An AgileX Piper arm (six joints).
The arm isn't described. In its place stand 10 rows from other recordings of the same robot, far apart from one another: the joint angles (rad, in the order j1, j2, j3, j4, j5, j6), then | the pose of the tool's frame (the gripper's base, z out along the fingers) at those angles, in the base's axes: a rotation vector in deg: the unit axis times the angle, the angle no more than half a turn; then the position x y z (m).
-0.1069 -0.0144 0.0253 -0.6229 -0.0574 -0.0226 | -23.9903 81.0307 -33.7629 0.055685 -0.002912 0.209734
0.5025 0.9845 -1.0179 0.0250 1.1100 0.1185 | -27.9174 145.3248 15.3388 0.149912 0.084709 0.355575
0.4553 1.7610 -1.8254 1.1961 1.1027 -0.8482 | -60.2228 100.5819 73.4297 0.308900 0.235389 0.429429
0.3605 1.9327 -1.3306 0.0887 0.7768 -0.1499 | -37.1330 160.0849 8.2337 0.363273 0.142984 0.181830
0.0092 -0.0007 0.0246 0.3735 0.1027 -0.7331 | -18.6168 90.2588 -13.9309 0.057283 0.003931 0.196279
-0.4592 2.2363 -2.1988 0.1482 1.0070 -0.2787 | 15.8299 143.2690 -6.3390 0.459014 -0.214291 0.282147
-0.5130 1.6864 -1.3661 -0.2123 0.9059 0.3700 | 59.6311 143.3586 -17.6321 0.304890 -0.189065 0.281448
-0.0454 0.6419 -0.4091 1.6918 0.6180 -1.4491 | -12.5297 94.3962 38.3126 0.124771 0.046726 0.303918
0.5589 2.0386 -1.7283 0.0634 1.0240 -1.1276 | -119.1077 108.6711 -2.7765 0.370598 0.237588 0.237487
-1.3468 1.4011 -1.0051 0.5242 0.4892 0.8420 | 126.1400 38.0497 14.7371 0.087777 -0.288936 0.292924
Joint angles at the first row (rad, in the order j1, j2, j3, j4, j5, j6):
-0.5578 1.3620 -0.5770 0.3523 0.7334 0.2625
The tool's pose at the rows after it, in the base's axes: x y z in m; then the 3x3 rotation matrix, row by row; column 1 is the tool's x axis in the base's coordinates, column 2 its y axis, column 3 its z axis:
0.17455, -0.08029, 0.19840; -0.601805, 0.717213, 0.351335; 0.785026, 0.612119, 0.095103; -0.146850, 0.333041, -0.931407
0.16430, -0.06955, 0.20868; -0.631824, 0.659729, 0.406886; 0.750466, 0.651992, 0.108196; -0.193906, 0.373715, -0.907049
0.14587, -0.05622, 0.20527; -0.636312, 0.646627, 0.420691; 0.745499, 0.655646, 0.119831; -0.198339, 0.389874, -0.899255
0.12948, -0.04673, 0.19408; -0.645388, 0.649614, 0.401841; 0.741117, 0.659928, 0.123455; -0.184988, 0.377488, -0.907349
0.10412, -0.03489, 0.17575; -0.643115, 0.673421, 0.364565; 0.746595, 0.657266, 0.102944; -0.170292, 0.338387, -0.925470
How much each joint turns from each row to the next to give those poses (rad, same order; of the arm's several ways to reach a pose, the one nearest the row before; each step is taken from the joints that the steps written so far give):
0.0000 -0.1152 0.0011 0.0421 0.0336 -0.1848
0.0000 -0.0905 0.0281 0.0512 0.0264 -0.0777
0.0000 -0.0932 0.0742 0.0192 0.0157 -0.0153
0.0000 -0.0594 0.0761 -0.0112 0.0011 -0.0012
0.0000 -0.0943 0.1133 -0.0542 -0.0051 0.0422

